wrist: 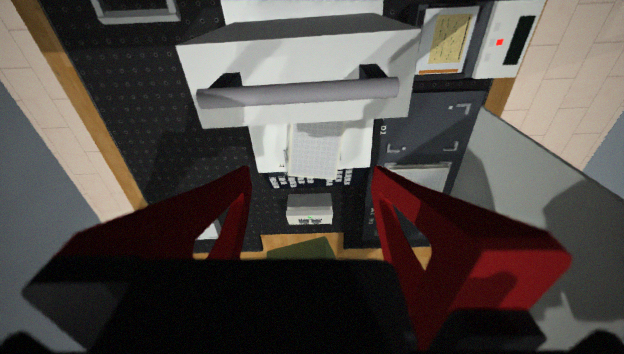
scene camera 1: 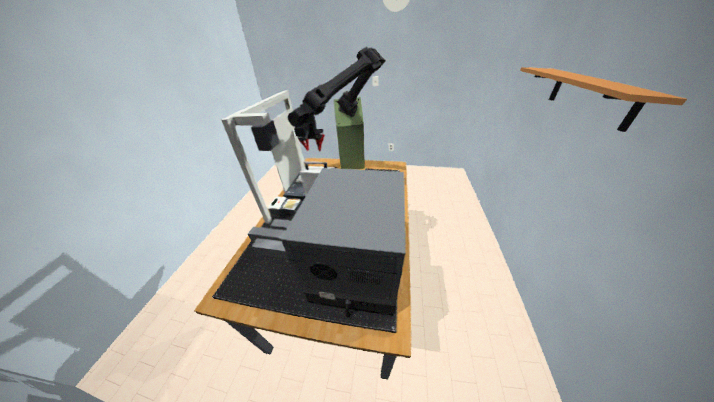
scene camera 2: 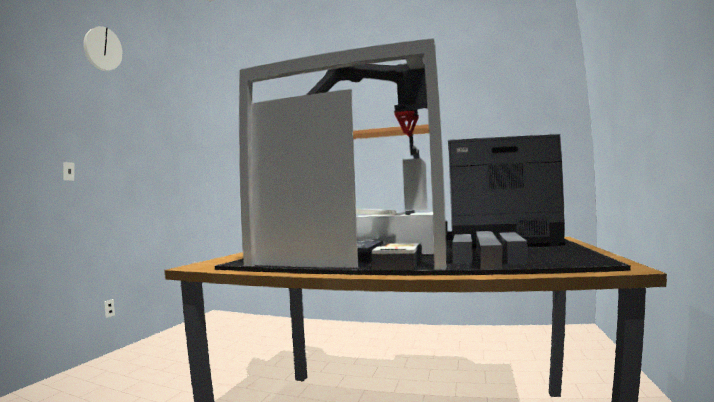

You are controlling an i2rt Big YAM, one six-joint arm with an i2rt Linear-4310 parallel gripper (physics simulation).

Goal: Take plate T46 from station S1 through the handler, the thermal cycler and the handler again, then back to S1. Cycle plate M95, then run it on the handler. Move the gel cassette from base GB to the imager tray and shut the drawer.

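Frame: origin at the arm's base, x left, y ahead, z down, level; millimetres.
Seen in the pictures: gripper, fingertip midpoint: [wrist: 311, 176] [scene camera 1: 314, 150] [scene camera 2: 407, 134]; arm's base, origin of the base link: [scene camera 1: 348, 108].
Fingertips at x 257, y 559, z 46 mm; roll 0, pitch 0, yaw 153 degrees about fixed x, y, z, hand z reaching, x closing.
Note:
Pixels of each thing's top centre, then the offset from my fingertips to it. "pt": a spot on its surface instead. Level surfaces: height alone.
- handler's dark head, middle of its top: [scene camera 2: 419, 72] [scene camera 1: 262, 123] dy +156, dx -130, dz -161 mm
- white plate, middle of its top: [wrist: 315, 146] [scene camera 2: 376, 208] dy -107, dx -62, dz +256 mm
- white cycler, surface spot: [wrist: 270, 150] pt dy -160, dx -3, dz +280 mm
- raised lid, surface spot: [wrist: 300, 55] pt dy +31, dx +24, dz +95 mm
- pale plate, middle of its top: [wrist: 416, 184] dy -134, dx -322, dz +343 mm
- dark handler deck, its level: dz +359 mm
- gel base, middle of its top: [wrist: 471, 43] [scene camera 2: 398, 245] [scene camera 1: 285, 202] dy +124, dx -228, dz +360 mm
- yellowish gel, middle of its top: [wrist: 444, 44] [scene camera 2: 401, 245] [scene camera 1: 291, 203] dy +103, dx -191, dz +363 mm
- large dark cabinet, middle of its top: [scene camera 1: 353, 199] [scene camera 2: 499, 143] dy +171, dx +394, dz +15 mm
- small box, middle of its top: [wrist: 309, 225] dy -340, dx -168, dz +334 mm
My gripper [scene camera 1: 313, 148] [scene camera 2: 409, 132] [wrist: 311, 176] is partly open and empty, high above the bench beside the handler's dark head [scene camera 1: 264, 137]. In the wrist view a white plate [wrist: 317, 150] lies on the white cycler [wrist: 270, 150], partly covered at its far end by the raised lid [wrist: 300, 55] with its round grey handle [wrist: 297, 93]. Another pale plate [wrist: 421, 177] lies at a spot on the dark handler deck [wrist: 430, 122]. The gel base [wrist: 477, 42] shows a yellowish gel [wrist: 449, 39] at top right. Plate labels are not readable. The imager drawer cannot be made out.
The handler's white frame [scene camera 1: 245, 167] [scene camera 2: 337, 55] and grey side panel [scene camera 2: 305, 185] [wrist: 505, 170] stand beside the deck. A large dark cabinet [scene camera 1: 350, 210] [scene camera 2: 505, 190] stands on the table. A small box [wrist: 310, 212] lies before the cycler. A green pedestal [scene camera 1: 351, 145] carries the arm.

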